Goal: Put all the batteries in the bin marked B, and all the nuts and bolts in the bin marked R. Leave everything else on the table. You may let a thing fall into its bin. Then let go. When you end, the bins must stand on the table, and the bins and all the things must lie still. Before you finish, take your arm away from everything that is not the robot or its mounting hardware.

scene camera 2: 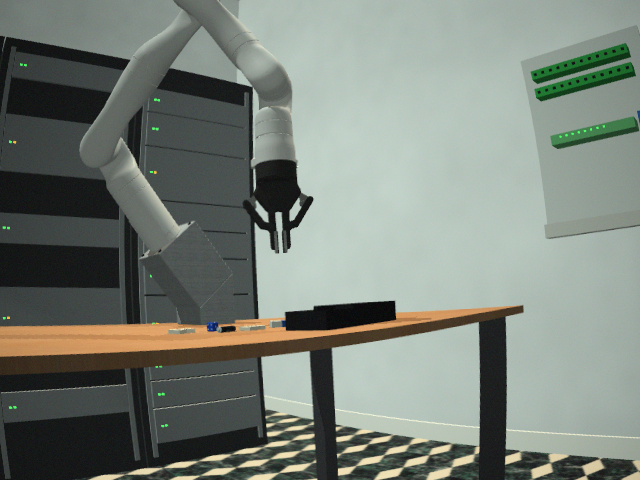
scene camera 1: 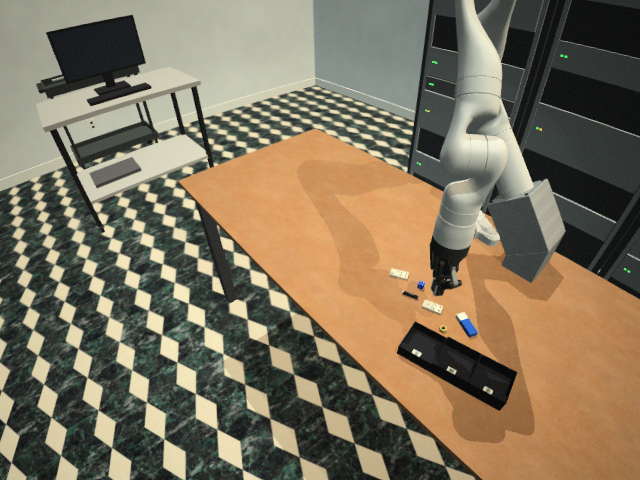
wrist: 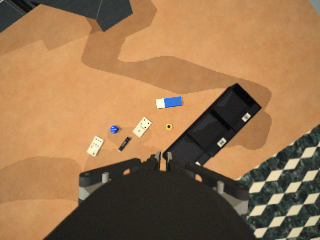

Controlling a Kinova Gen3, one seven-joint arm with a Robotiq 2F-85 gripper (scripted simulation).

Labels:
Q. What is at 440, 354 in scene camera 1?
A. A black three-part bin.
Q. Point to a black three-part bin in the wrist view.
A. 232, 110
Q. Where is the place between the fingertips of the gripper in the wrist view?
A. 163, 158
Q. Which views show the gripper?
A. Scene camera 2, scene camera 1 and the wrist view: all of them.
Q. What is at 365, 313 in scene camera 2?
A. A black three-part bin.

